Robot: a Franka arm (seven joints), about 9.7 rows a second.
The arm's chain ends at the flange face. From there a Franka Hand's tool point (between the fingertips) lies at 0.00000 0.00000 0.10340 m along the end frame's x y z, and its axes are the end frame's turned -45 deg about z.
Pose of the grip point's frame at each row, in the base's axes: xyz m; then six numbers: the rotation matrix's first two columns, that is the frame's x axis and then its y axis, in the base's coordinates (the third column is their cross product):
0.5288 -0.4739 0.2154 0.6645 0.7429 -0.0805 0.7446 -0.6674 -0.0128
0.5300 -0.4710 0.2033 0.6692 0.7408 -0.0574 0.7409 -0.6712 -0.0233
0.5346 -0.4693 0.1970 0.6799 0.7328 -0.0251 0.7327 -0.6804 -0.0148
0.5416 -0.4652 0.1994 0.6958 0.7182 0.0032 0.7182 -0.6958 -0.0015
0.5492 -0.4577 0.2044 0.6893 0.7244 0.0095 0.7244 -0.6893 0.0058
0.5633 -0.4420 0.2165 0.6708 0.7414 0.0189 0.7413 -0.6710 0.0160
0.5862 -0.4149 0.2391 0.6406 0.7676 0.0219 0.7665 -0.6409 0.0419
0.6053 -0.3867 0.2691 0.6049 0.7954 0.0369 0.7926 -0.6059 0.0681
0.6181 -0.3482 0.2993 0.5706 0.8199 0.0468 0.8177 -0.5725 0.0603
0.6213 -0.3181 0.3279 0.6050 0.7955 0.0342 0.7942 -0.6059 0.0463
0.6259 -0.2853 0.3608 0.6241 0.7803 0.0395 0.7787 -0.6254 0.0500
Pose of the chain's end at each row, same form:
0.5353 -0.4686 0.3185 0.9964 0.0534 -0.0660 0.0566 -0.9972 0.0479
0.5358 -0.4682 0.3065 0.9971 0.0492 -0.0571 0.0507 -0.9984 0.0241
0.5375 -0.4684 0.3004 0.9989 0.0371 -0.0282 0.0373 -0.9993 0.0073
0.5415 -0.4655 0.3028 0.9998 0.0158 0.0012 0.0158 -0.9998 -0.0033
0.5481 -0.4580 0.3078 0.9996 0.0248 0.0108 0.0248 -0.9996 -0.0026
0.5608 -0.4423 0.3199 0.9985 0.0498 0.0247 0.0499 -0.9987 -0.0021
0.5814 -0.4139 0.3424 0.9950 0.0896 0.0451 0.0890 -0.9960 0.0141
0.5974 -0.3855 0.3722 0.9882 0.1340 0.0742 0.1327 -0.9909 0.0221
0.6102 -0.3486 0.4024 0.9817 0.1749 0.0757 0.1747 -0.9846 0.0095
0.6153 -0.3180 0.4311 0.9894 0.1341 0.0569 0.1338 -0.9909 0.0086
0.6193 -0.2853 0.4640 0.9919 0.1095 0.0633 0.1093 -0.9940 0.0074

